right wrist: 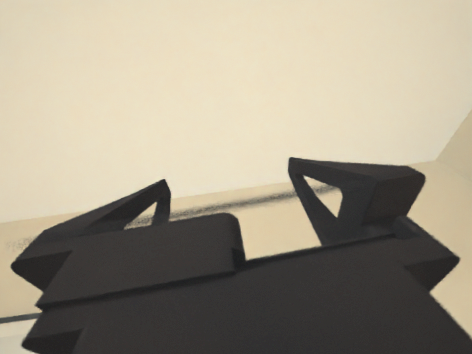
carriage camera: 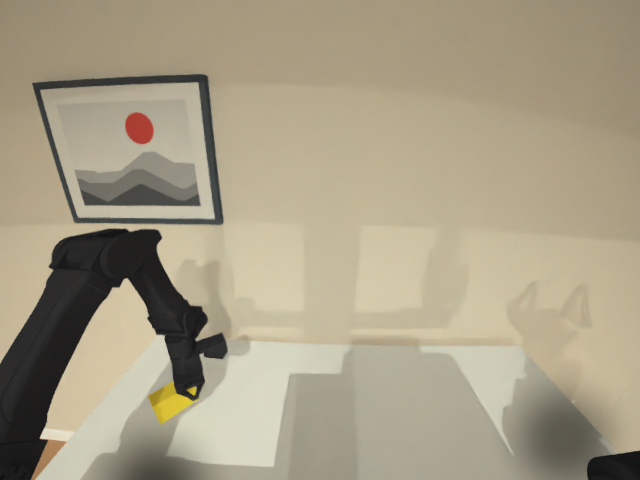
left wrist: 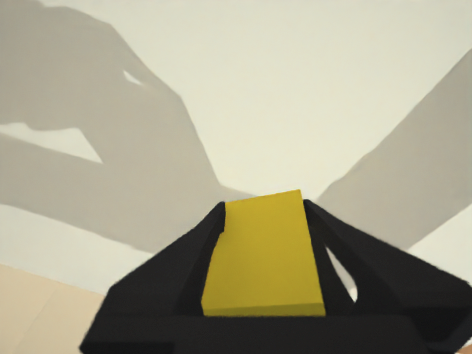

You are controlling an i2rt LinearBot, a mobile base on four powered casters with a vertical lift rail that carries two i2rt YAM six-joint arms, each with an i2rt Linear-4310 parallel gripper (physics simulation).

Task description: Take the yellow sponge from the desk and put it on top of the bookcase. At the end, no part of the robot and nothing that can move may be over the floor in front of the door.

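Frame: origin at the left arm's base, x ahead, y left, z up, level; metres.
Seen in the pictures: left gripper, fingertip midpoint: (carriage camera: 194, 393) (left wrist: 263, 209); right gripper, fingertip midpoint: (right wrist: 228, 175).
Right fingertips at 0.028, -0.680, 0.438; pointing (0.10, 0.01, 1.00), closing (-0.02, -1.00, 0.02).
Note:
A point is followed by its place in that frame, as x, y, z.
The yellow sponge (carriage camera: 168, 404) @[0.300, 0.023, -0.175] (left wrist: 263, 255) @[0.365, -0.009, -0.178] is between the fingers of my left gripper (carriage camera: 190, 393) @[0.360, -0.008, -0.212] (left wrist: 263, 209) @[0.360, -0.008, -0.212], which is shut on it. In the carriage view they are over the left part of the pale desk (carriage camera: 235, 413) @[0.378, -0.104, -0.322]; whether the sponge touches the desk top I cannot tell. My right gripper (right wrist: 228, 175) @[0.028, -0.680, 0.438] is open, its two fingers wide apart with nothing between them, facing a plain wall. The bookcase and the door do not show in these views.
A framed picture (carriage camera: 140, 186) @[0.693, 0.244, 0.296] with a red sun hangs on the wall (carriage camera: 387, 155) @[0.717, -0.555, 0.399] behind the desk, up at the left. Brown floor (carriage camera: 49, 454) @[0.622, 1.253, -1.272] shows past the desk's left edge. Part of the dark right arm (carriage camera: 615, 465) @[0.035, -0.649, 0.136] shows at the lower right. Arm shadows fall on desk and wall.

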